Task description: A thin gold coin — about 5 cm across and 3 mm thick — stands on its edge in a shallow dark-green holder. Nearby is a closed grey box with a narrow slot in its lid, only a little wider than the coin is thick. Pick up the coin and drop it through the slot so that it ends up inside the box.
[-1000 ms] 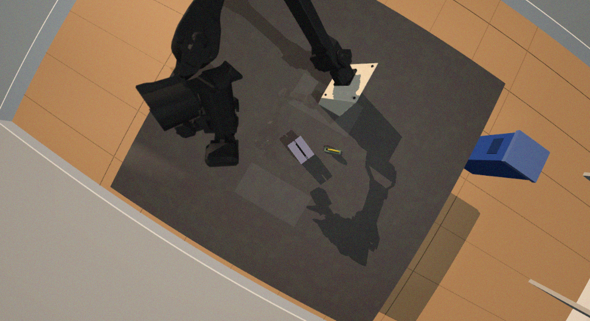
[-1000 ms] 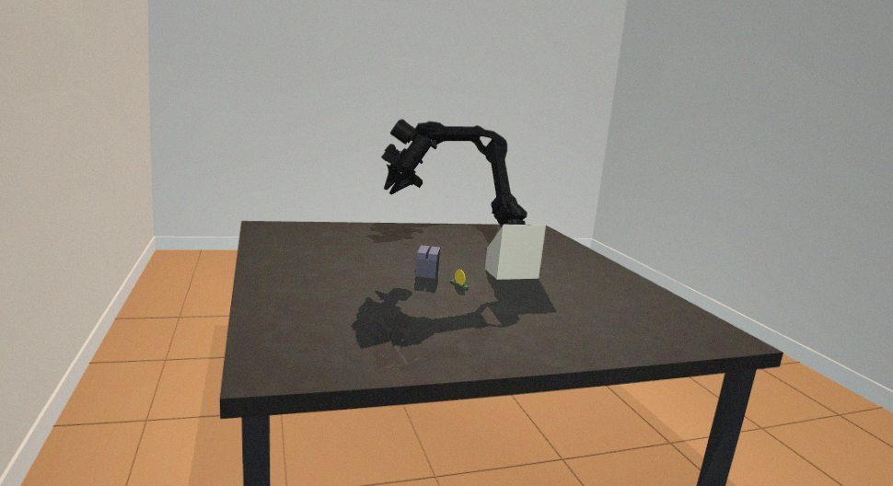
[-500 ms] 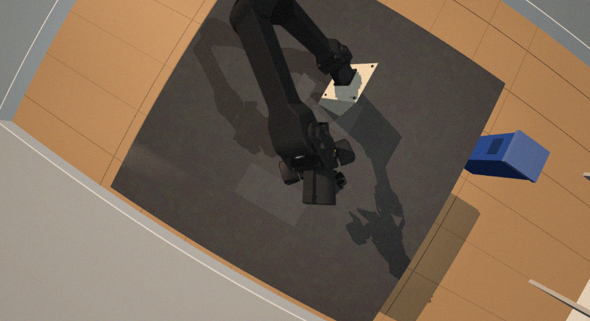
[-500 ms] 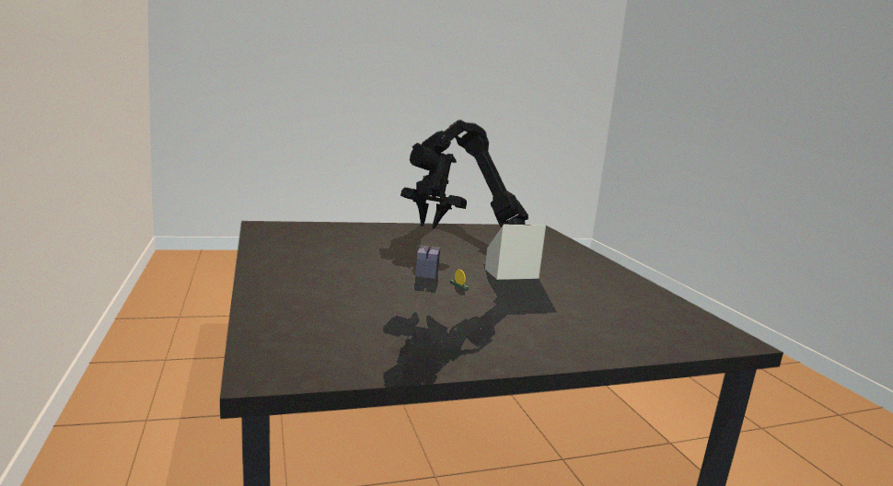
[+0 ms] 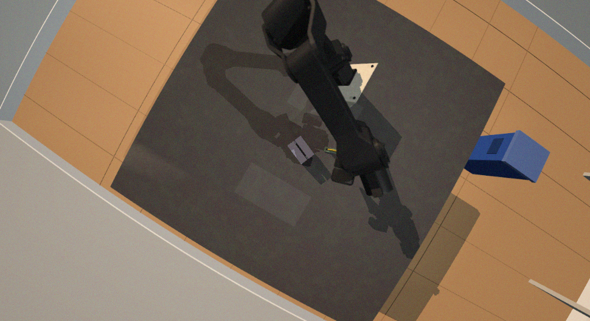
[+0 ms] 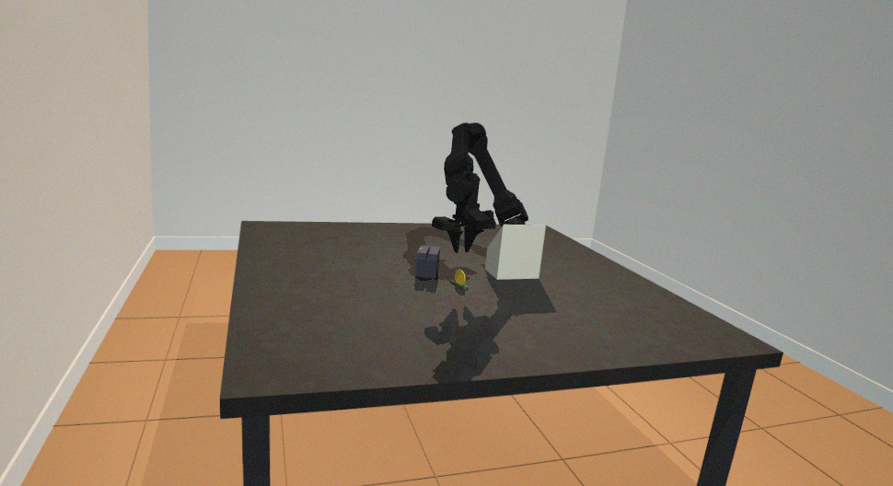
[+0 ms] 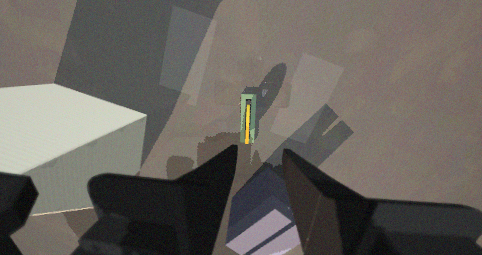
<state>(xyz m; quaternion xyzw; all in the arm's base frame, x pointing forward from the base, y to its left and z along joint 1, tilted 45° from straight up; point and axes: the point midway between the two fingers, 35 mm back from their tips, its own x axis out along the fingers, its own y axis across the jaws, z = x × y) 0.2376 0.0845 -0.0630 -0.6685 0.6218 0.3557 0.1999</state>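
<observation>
Right now my gripper tip is 1 cm past the gold coin, 1 cm to the left of it and 8 cm above it.
</observation>
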